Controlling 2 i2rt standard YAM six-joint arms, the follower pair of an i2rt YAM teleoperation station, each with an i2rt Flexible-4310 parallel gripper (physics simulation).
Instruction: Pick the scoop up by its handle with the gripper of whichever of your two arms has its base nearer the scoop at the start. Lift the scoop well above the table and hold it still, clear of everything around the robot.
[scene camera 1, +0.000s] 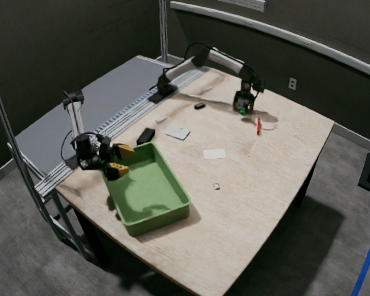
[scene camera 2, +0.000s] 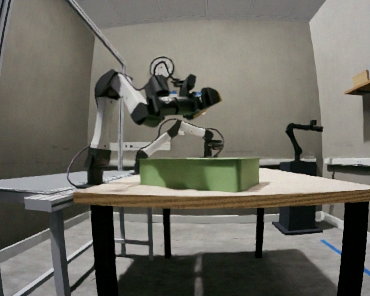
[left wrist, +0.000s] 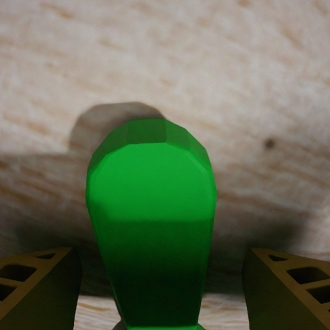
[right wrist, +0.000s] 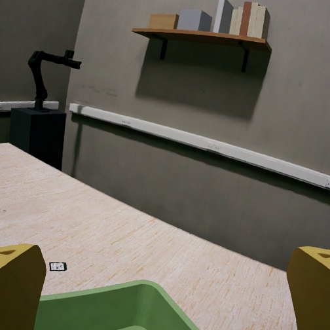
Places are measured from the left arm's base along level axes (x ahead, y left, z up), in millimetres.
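Pixels of known places: right gripper, fingertip midpoint: (scene camera 1: 132, 160) (scene camera 2: 213, 104); left arm's base, origin of the base link: (scene camera 1: 163, 93).
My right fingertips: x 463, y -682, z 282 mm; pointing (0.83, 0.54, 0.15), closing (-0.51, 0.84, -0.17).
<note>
For each thing: its middle in the pictures, then the offset to it from my right fingertips.
- green scoop, body centre: (scene camera 1: 244, 99) 46 mm back, 886 mm left, 255 mm down
- green tray, body centre: (scene camera 2: 200, 171) (scene camera 1: 141, 187) 45 mm back, 60 mm left, 227 mm down
- red object, body centre: (scene camera 1: 258, 126) 131 mm ahead, 724 mm left, 258 mm down
- small black object, body centre: (scene camera 1: 199, 106) 213 mm back, 687 mm left, 266 mm down
- black block, body centre: (scene camera 1: 145, 137) 260 mm back, 322 mm left, 256 mm down
- grey card, body centre: (scene camera 1: 177, 132) 171 mm back, 451 mm left, 267 mm down
- white card, body centre: (scene camera 1: 214, 153) 53 mm ahead, 439 mm left, 272 mm down
The green scoop (scene camera 1: 243, 112) (left wrist: 154, 185) is at the upper right of the table in scene camera 1, mostly hidden under my left gripper (scene camera 1: 244, 107) (left wrist: 161, 262). In the left wrist view its handle's rounded end points up the picture, with a shadow on the wood beside it. My left gripper points down, open, with the handle between its fingers and a gap on each side. The scoop's head is hidden there. My right gripper (scene camera 1: 131, 161) (scene camera 2: 210, 105) (right wrist: 166, 264) is open and empty, above the edge of the green tray.
The green tray (scene camera 1: 160, 220) (scene camera 2: 200, 174) (right wrist: 95, 307) stands at the lower left of the table. A red object (scene camera 1: 259, 126) is right of the left gripper. A small black object (scene camera 1: 200, 106), a black block (scene camera 1: 146, 135), a grey card (scene camera 1: 178, 133) and a white card (scene camera 1: 214, 154) lie farther left.
</note>
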